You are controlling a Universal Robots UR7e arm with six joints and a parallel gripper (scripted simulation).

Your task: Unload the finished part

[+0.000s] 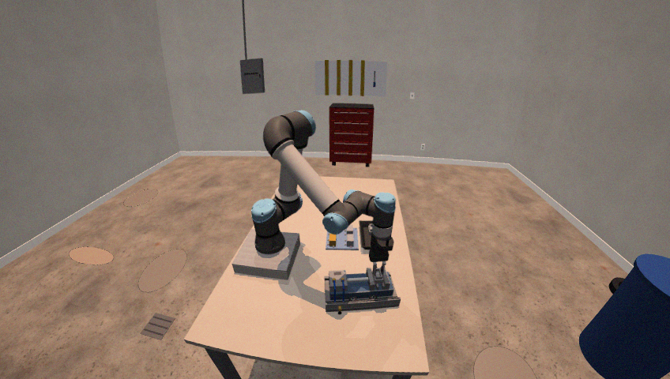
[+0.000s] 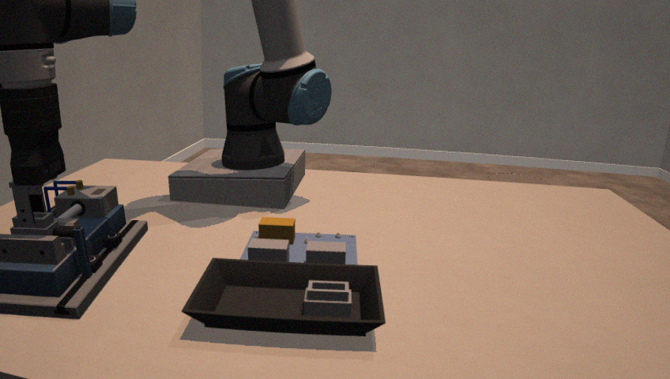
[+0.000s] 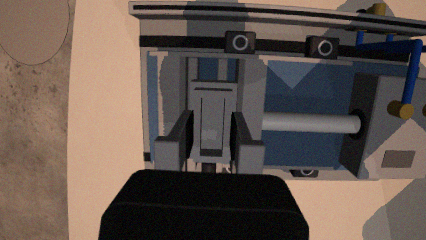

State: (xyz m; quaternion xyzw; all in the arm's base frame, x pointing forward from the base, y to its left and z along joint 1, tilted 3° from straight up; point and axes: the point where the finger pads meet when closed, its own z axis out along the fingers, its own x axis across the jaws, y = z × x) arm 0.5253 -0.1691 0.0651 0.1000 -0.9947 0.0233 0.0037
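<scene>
Right now the vise is 8 cm below my hand, 7 cm behind it and 1 cm to the right of it. From my hand the other things lie so: brass block (31 cm to the left, 23 cm behind, 10 cm below); then blue fixture plate (36 cm to the left, 19 cm behind, 12 cm below).
</scene>
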